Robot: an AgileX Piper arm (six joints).
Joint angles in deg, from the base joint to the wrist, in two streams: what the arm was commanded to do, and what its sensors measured. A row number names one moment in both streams.
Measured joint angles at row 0:
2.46, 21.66, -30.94, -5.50, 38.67, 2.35
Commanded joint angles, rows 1 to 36:
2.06, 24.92, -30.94, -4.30, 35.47, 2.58
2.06, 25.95, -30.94, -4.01, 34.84, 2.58
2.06, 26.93, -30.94, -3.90, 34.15, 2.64
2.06, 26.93, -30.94, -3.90, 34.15, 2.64
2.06, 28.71, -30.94, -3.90, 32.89, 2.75
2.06, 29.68, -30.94, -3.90, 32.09, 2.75
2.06, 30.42, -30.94, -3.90, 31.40, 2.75
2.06, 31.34, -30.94, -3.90, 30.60, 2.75
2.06, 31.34, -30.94, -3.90, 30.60, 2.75
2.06, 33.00, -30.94, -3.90, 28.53, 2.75
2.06, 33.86, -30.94, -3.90, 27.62, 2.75
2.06, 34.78, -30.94, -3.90, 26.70, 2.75
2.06, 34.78, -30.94, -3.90, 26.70, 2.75
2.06, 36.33, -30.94, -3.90, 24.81, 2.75
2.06, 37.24, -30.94, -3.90, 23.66, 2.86
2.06, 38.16, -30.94, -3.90, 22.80, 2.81
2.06, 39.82, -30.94, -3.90, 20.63, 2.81
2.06, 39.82, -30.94, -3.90, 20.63, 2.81
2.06, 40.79, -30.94, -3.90, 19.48, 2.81
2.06, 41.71, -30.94, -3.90, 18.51, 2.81
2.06, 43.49, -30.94, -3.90, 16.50, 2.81
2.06, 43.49, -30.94, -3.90, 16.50, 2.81
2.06, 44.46, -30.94, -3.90, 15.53, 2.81
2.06, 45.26, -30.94, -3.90, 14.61, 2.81
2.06, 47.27, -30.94, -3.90, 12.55, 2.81
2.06, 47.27, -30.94, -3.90, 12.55, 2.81
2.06, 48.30, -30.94, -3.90, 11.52, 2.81
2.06, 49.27, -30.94, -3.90, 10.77, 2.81
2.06, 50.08, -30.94, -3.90, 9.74, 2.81
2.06, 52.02, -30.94, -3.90, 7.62, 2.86
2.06, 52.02, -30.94, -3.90, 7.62, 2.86
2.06, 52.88, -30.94, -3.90, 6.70, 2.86
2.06, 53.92, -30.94, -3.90, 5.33, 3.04
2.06, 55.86, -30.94, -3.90, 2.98, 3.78
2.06, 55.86, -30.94, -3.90, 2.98, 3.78
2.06, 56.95, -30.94, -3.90, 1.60, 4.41
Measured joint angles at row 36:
2.46, 54.55, -30.94, -3.78, 5.84, 2.75
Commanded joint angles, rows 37 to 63:
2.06, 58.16, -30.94, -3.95, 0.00, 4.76
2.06, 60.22, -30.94, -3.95, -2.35, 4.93
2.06, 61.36, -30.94, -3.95, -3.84, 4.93
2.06, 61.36, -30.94, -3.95, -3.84, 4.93
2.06, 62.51, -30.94, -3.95, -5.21, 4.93
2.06, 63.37, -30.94, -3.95, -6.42, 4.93
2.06, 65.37, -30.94, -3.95, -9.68, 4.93
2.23, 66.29, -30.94, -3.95, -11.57, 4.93
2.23, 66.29, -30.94, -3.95, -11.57, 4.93
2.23, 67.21, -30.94, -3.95, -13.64, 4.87
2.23, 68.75, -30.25, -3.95, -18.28, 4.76
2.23, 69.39, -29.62, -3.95, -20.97, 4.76
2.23, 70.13, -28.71, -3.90, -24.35, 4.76
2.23, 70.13, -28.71, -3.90, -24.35, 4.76
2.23, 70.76, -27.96, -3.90, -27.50, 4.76
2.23, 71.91, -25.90, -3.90, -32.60, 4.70
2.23, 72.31, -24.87, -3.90, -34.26, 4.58
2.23, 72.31, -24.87, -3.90, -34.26, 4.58
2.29, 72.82, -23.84, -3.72, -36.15, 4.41
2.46, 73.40, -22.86, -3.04, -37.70, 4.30
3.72, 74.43, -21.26, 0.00, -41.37, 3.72
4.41, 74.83, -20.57, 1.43, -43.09, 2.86
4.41, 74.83, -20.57, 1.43, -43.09, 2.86
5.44, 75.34, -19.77, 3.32, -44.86, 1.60
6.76, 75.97, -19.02, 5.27, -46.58, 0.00
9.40, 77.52, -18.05, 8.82, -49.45, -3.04
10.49, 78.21, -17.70, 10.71, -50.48, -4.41
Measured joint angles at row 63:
7.56, 76.83, -18.74, 5.67, -45.61, 0.00
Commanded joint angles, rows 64 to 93:
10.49, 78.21, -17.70, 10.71, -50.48, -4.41
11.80, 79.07, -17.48, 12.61, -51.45, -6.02
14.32, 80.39, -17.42, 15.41, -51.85, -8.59
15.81, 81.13, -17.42, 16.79, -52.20, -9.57
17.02, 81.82, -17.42, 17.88, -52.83, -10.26
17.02, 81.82, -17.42, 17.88, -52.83, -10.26
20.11, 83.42, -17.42, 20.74, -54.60, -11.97
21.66, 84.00, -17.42, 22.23, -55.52, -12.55
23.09, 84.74, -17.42, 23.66, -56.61, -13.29
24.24, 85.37, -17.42, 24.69, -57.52, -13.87
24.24, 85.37, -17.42, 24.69, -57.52, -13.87
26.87, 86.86, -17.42, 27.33, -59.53, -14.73
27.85, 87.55, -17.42, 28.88, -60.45, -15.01
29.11, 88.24, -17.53, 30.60, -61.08, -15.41
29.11, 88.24, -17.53, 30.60, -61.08, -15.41
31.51, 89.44, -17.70, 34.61, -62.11, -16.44
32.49, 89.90, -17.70, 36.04, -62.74, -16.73
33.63, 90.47, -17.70, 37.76, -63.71, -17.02
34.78, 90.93, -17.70, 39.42, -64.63, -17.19
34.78, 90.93, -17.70, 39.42, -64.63, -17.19
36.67, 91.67, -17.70, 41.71, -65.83, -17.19
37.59, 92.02, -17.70, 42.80, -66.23, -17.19
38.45, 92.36, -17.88, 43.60, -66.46, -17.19
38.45, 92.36, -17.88, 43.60, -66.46, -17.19
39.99, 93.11, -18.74, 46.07, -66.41, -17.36
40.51, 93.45, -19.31, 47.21, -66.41, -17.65
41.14, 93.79, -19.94, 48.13, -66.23, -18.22
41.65, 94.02, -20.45, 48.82, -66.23, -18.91
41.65, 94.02, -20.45, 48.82, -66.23, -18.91
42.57, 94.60, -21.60, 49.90, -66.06, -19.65
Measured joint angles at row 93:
41.37, 94.02, -19.94, 48.13, -65.32, -17.82
